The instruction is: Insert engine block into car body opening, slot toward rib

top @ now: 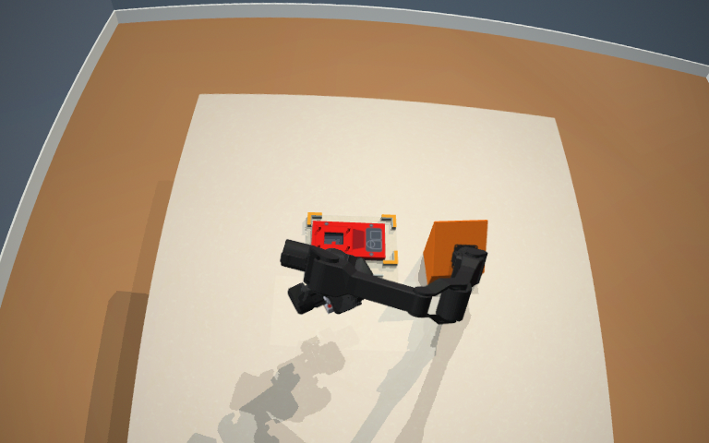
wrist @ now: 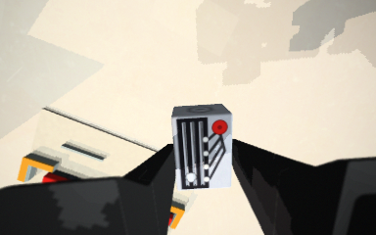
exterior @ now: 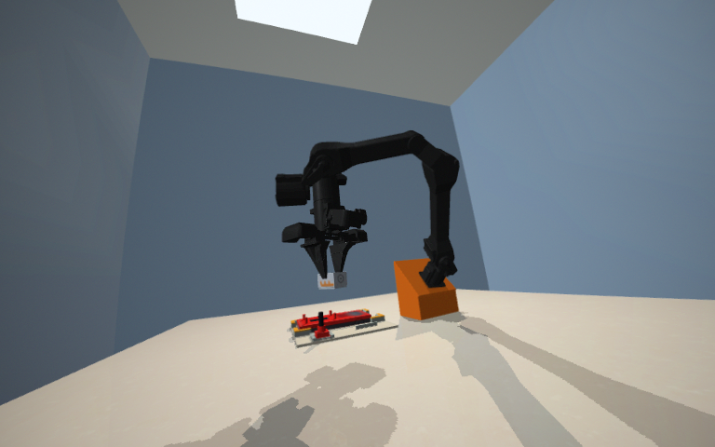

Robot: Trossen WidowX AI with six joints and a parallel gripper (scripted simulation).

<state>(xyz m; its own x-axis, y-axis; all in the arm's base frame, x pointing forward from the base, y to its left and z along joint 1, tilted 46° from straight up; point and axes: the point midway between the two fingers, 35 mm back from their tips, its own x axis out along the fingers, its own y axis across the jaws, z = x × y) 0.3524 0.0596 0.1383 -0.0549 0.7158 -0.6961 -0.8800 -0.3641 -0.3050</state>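
My gripper tip is now 50 mm past the fixture, 220 mm to the left of it and 130 mm above it. Also, from my gripper tip: engine block: 10 mm below.
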